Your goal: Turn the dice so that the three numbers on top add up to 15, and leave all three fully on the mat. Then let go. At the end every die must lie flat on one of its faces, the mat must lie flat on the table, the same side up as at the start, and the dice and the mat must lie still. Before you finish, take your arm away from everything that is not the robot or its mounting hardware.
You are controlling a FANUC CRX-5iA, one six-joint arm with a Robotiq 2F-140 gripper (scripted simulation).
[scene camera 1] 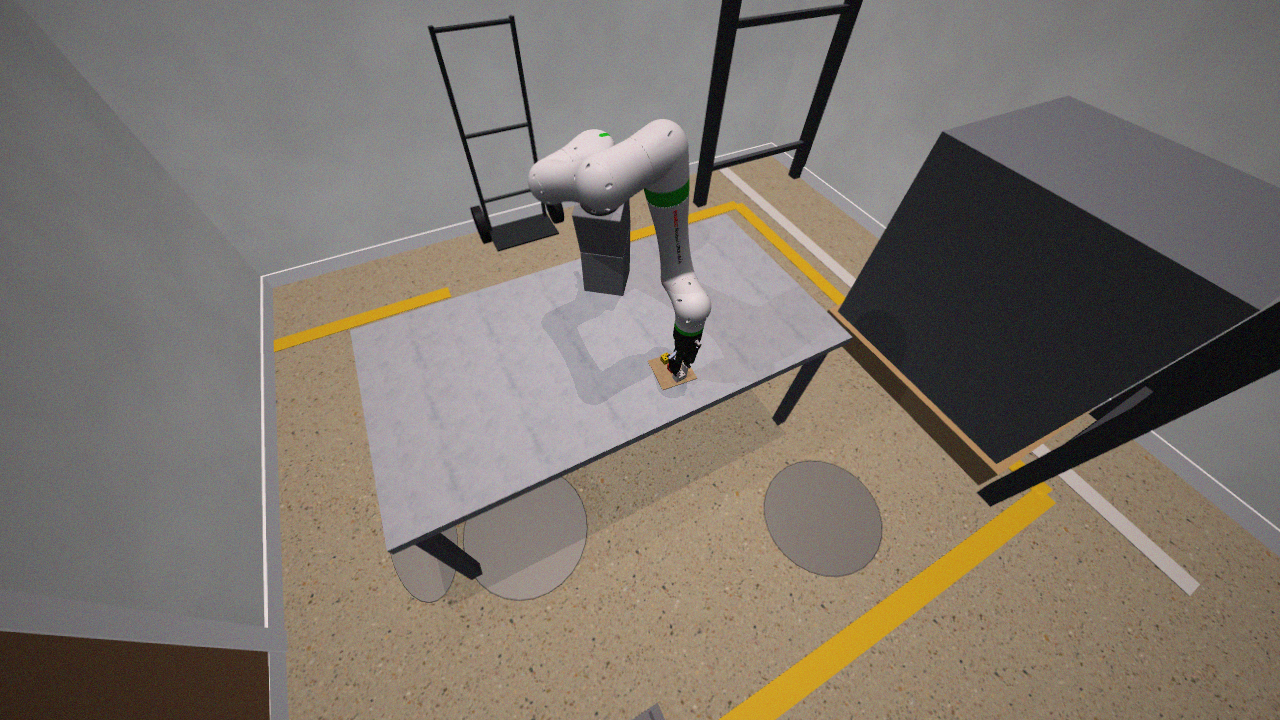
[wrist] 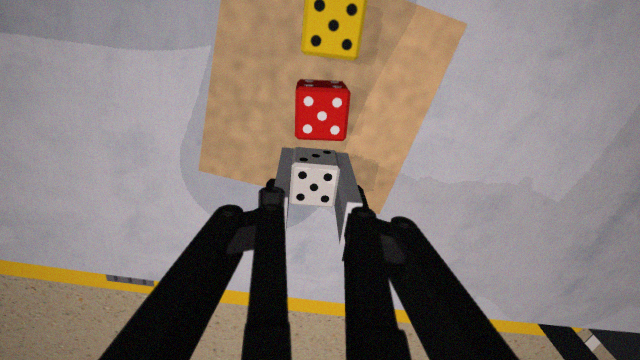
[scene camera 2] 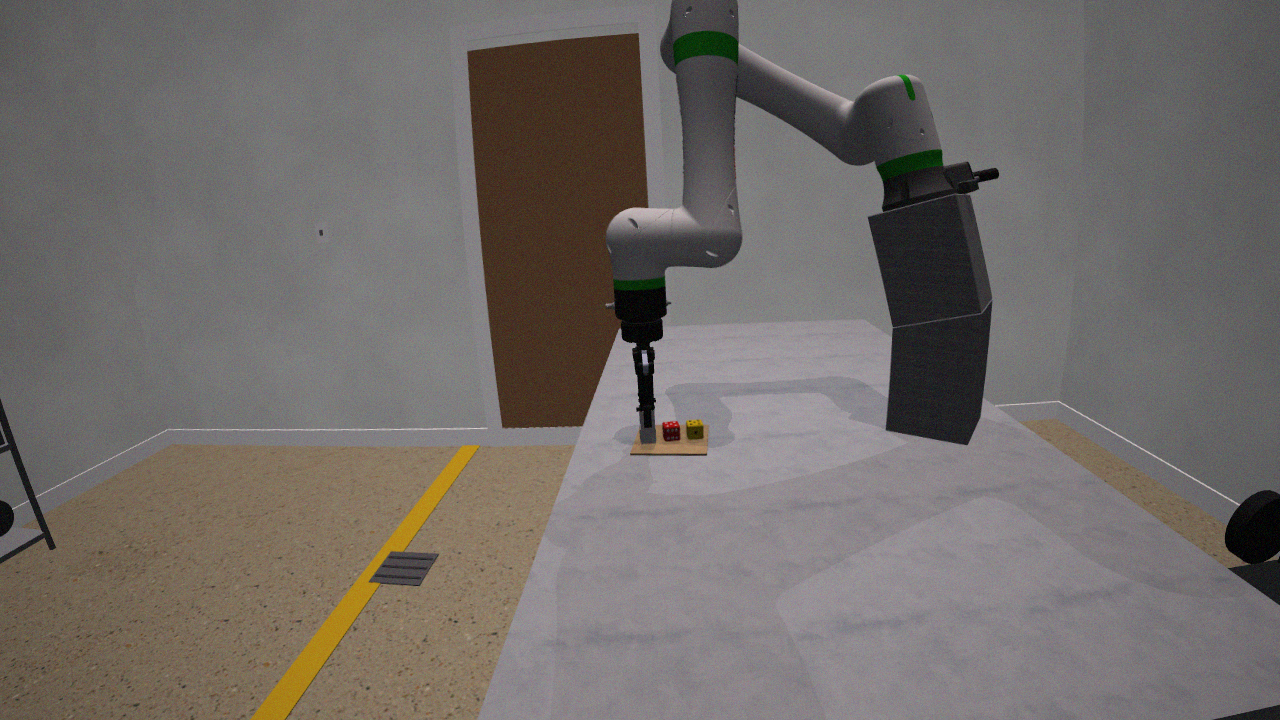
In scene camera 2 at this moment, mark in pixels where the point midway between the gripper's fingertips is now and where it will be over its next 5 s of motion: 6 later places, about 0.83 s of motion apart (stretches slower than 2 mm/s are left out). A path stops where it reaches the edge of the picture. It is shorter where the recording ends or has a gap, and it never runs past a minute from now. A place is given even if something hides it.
The gripper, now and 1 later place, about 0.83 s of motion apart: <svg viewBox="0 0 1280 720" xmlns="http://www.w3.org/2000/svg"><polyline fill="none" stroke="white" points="648,439 646,402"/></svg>
